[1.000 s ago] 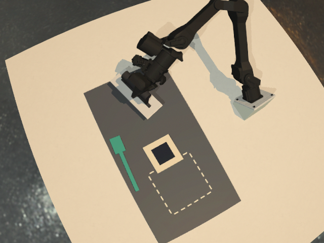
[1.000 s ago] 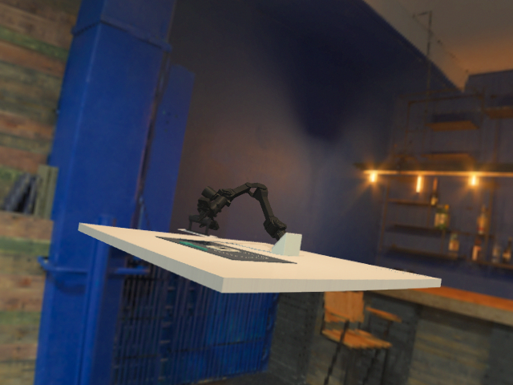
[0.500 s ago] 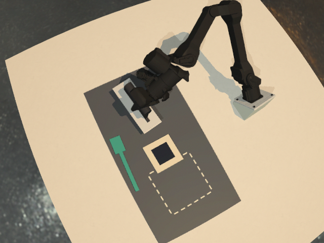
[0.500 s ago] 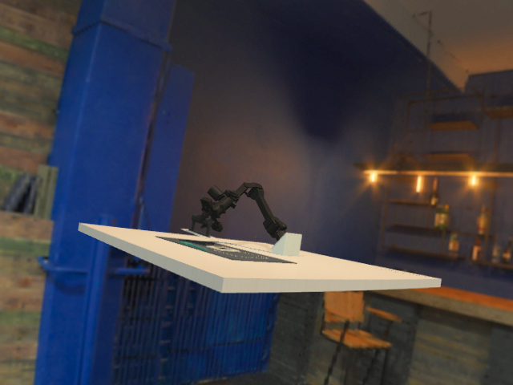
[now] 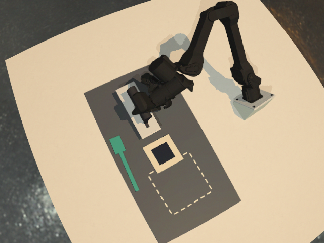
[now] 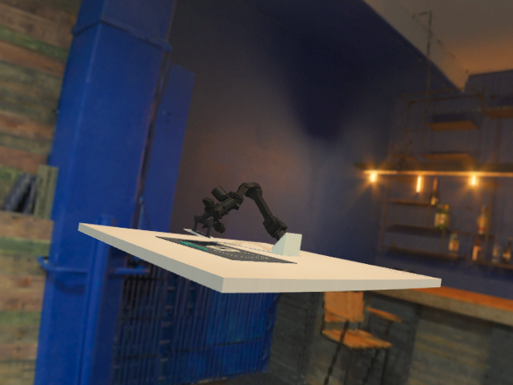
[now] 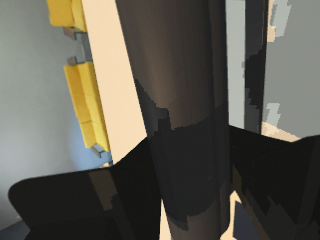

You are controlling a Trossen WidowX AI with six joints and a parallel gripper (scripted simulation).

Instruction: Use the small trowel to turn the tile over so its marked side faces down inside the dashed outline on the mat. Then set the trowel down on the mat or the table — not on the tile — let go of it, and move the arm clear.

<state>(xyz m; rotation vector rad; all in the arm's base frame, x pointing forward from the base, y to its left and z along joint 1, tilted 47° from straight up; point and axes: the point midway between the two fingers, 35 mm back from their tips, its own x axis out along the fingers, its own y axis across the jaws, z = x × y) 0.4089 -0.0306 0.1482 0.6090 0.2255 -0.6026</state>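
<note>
Right now the tile is 150 mm to the left of my gripper tip, 90 mm below it and 40 mm behind it. Also, from my gripper tip: green trowel: 100 mm to the left, 100 mm ahead, 90 mm below; then dark mat: 130 mm to the left, 110 mm below, 40 mm behind.
</note>
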